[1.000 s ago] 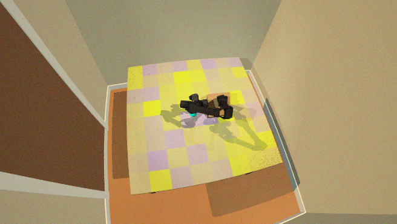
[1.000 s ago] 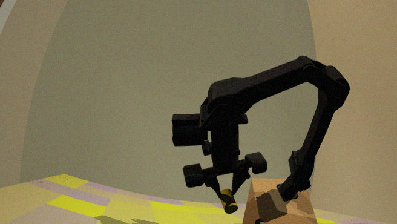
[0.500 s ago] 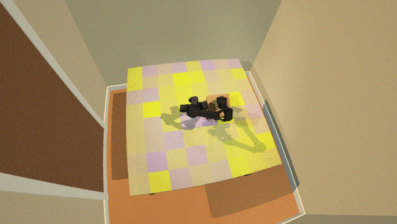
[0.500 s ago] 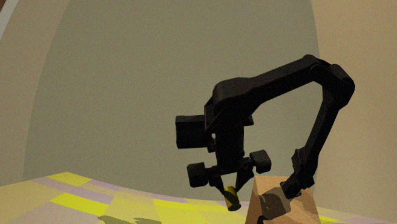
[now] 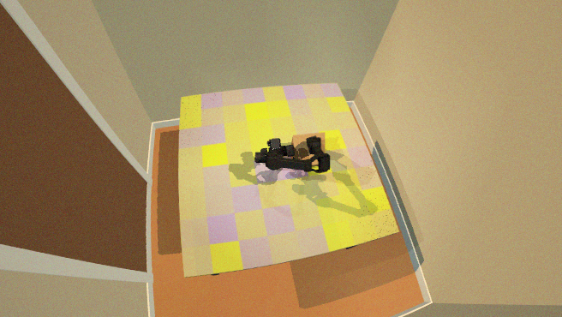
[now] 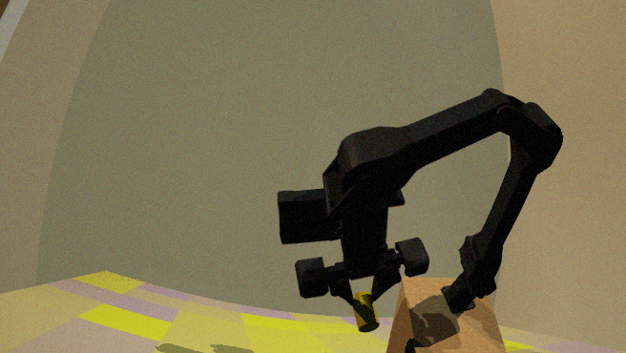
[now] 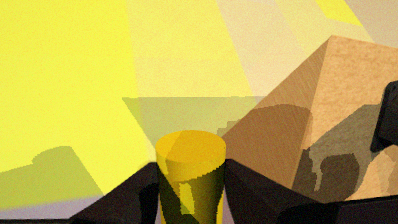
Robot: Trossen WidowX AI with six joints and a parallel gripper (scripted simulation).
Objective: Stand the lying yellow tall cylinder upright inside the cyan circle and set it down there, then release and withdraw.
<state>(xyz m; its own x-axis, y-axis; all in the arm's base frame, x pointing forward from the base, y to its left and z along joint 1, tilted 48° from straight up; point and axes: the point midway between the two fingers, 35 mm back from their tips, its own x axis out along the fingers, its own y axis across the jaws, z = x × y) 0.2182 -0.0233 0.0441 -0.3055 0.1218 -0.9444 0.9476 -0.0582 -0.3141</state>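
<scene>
The cyan circle lies 4 cm ahead of my gripper tip, 1 cm to the left of it and 13 cm below it. Round my gripper tip: yellow tall cylinder 1 cm to the left, 2 cm below.
</scene>
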